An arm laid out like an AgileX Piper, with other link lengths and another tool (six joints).
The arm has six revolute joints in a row. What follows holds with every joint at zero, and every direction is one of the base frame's. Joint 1 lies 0.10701 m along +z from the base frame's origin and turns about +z. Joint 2 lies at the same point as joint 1 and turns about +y. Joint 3 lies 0.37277 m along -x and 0.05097 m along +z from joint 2 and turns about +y. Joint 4 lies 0.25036 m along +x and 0.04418 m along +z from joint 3 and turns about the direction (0.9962, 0, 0.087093). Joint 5 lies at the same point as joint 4 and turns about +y. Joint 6 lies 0.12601 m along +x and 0.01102 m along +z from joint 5 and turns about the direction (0.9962, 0, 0.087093). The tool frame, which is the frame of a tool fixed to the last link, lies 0.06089 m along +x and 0.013 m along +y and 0.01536 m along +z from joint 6; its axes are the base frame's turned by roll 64.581, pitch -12.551 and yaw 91.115 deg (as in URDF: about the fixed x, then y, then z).
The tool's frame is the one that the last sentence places.
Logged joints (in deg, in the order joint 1, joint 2, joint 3, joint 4, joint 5, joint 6), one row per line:
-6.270, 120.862, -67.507, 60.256, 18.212, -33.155
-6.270, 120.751, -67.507, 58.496, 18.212, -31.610
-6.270, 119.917, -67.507, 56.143, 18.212, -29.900
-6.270, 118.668, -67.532, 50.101, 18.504, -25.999
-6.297, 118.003, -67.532, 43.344, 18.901, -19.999
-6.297, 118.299, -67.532, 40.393, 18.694, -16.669
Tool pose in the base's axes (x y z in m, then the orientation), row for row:
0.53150, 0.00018, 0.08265, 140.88, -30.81, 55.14
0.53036, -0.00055, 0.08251, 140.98, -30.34, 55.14
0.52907, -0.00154, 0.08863, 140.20, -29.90, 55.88
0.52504, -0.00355, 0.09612, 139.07, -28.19, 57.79
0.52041, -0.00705, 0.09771, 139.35, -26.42, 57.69
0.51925, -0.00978, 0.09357, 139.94, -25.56, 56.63
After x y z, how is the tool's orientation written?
As angles about the fixed x, y, z axes (roll, pitch, yaw), in degrees.
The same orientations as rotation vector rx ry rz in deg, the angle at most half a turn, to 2 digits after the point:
137.78, 55.61, 60.43
137.75, 55.89, 59.83
136.83, 56.45, 59.75
134.98, 58.81, 58.66
134.73, 59.64, 56.41
135.27, 59.06, 54.81

